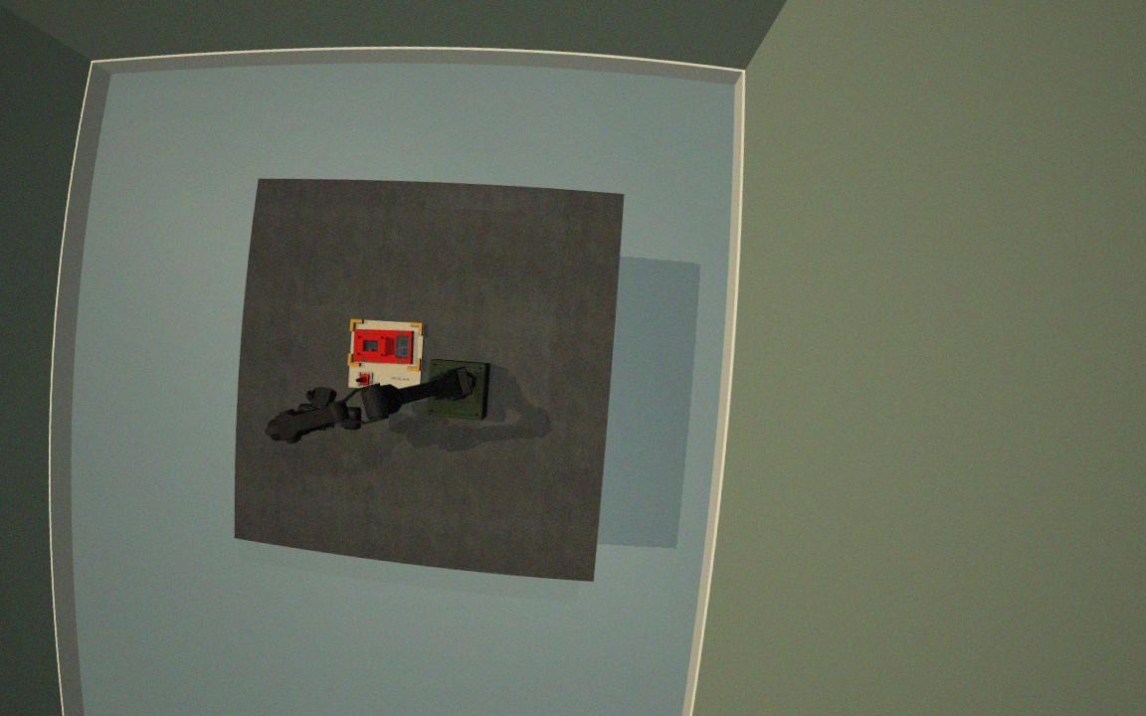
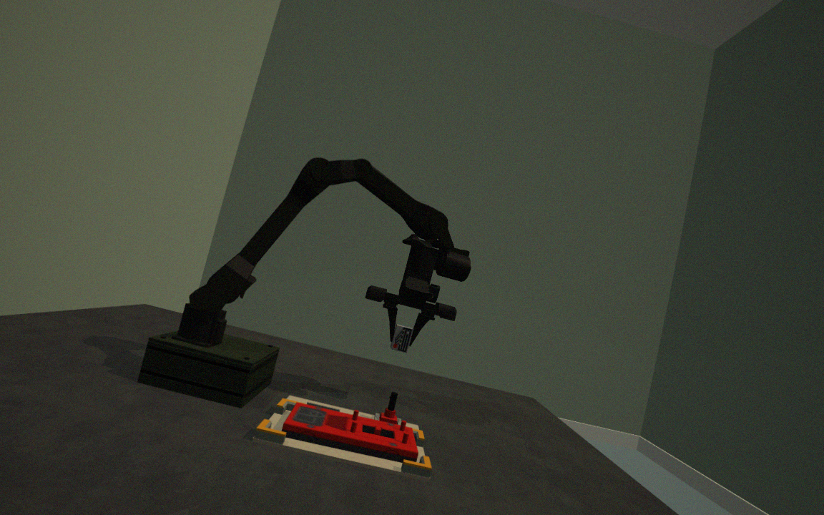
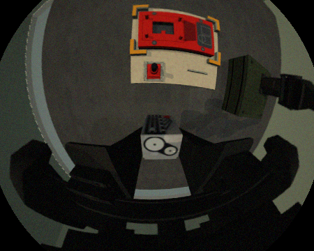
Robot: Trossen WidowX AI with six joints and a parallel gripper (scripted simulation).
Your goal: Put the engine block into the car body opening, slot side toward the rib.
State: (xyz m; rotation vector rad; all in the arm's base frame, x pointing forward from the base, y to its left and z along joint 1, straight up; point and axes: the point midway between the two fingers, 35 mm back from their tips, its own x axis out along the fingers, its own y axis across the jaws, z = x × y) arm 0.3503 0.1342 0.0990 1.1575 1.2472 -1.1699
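Now: gripper tip 10 cm above the black post, 9 cm to the left of it and 1 cm short of it. From my gripper tip the other things lie so: beige base plate: 19 cm to the right, 13 cm below, 4 cm behind; then grey engine block: 1 cm above.
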